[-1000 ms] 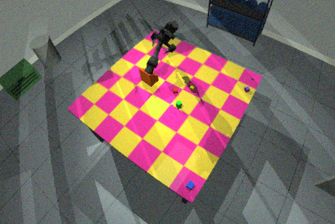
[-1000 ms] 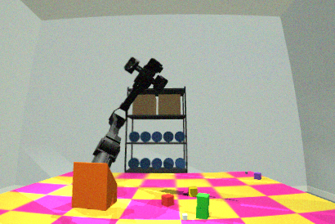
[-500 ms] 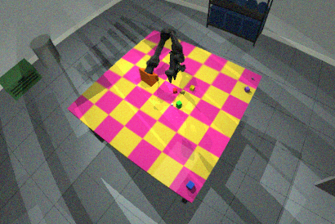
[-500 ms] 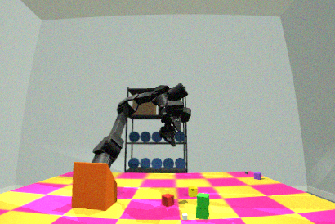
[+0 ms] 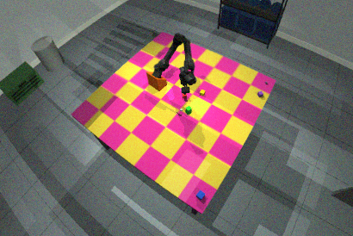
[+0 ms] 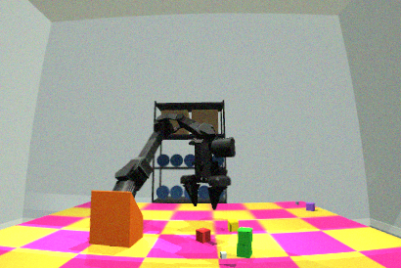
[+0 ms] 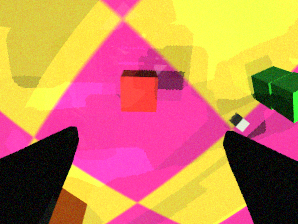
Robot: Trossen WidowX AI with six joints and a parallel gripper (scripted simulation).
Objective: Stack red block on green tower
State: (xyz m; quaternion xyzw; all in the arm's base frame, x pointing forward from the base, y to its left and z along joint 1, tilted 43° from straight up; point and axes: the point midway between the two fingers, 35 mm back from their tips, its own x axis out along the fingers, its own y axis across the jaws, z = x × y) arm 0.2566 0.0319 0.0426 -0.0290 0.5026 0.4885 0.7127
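Now: gripper tip 10 mm past the red block, 10 mm to the right of it and 90 mm above it. Round my gripper tip: yellow block (90 mm ahead, 120 mm to the left, 90 mm below); then blue block (580 mm ahead, 530 mm to the right, 80 mm below); then purple block (480 mm ahead, 430 mm to the left, 80 mm below).
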